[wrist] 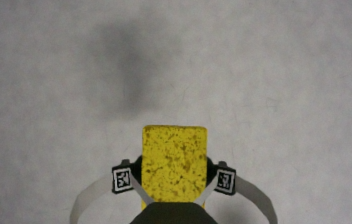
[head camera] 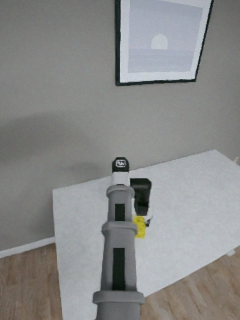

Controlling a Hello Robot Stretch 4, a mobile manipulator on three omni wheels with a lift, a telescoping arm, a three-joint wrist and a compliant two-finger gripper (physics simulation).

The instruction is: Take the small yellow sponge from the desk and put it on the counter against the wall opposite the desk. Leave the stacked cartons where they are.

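Frame: origin at the robot's base, x left, y up, z ahead, level; millimetres.
Seen in the pictures: hand, its tool point: [wrist: 173,169] [head camera: 137,225].
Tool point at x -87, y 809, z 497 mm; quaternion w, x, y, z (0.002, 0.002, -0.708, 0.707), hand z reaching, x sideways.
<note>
A point is followed by its place in that frame.
The small yellow sponge [head camera: 140,228] @(z 470, x -96, y 834 mm) [wrist: 174,157] @(z 516, x -87, y 834 mm) is held between the two fingertips of my gripper [wrist: 174,174] @(z 497, x -87, y 809 mm), which is shut on it. In the wrist view the fingertips press its left and right sides, and its near end is partly hidden by the gripper body. A soft shadow lies apart from the sponge on the white desk [head camera: 185,210] @(z 664, x -409, y 692 mm) [wrist: 280,65] @(z 645, x -265, y 692 mm), so the sponge is above the desk top. In the head camera view the arm hides part of the sponge and most of the fingers. The counter and the stacked cartons do not show.
The telescoping arm [head camera: 119,240] @(z 244, x 0, y 1207 mm) reaches out over the desk. The dark wrist body [head camera: 142,194] @(z 470, x -80, y 1081 mm) hangs to the right of the arm's end. A grey wall [head camera: 60,100] @(z 901, x 314, y 1285 mm) with a framed picture [head camera: 160,42] @(z 1078, x -198, y 1541 mm) stands behind the desk. Wood floor [head camera: 25,275] @(z 447, x 815, y -28 mm) shows at the left and front.
</note>
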